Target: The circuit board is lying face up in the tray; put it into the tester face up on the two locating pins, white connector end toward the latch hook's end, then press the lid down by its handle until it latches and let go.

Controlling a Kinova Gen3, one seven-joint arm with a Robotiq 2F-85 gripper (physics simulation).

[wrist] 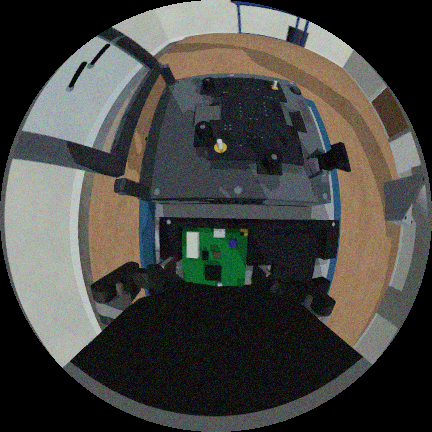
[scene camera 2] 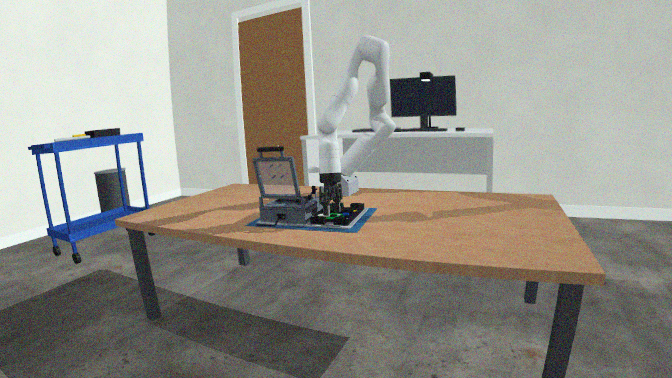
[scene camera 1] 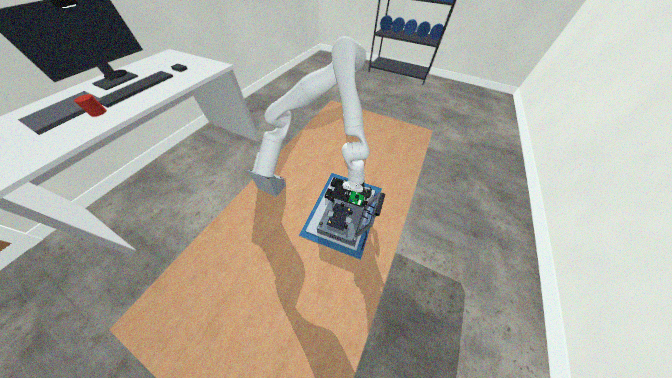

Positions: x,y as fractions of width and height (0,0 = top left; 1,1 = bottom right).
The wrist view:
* my gripper: 0.50,0.62
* green circuit board: 0.50,0.59
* lid: 0.20,0.29
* pin plate: 0.58,0.29
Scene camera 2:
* lid: 0.41,0.47
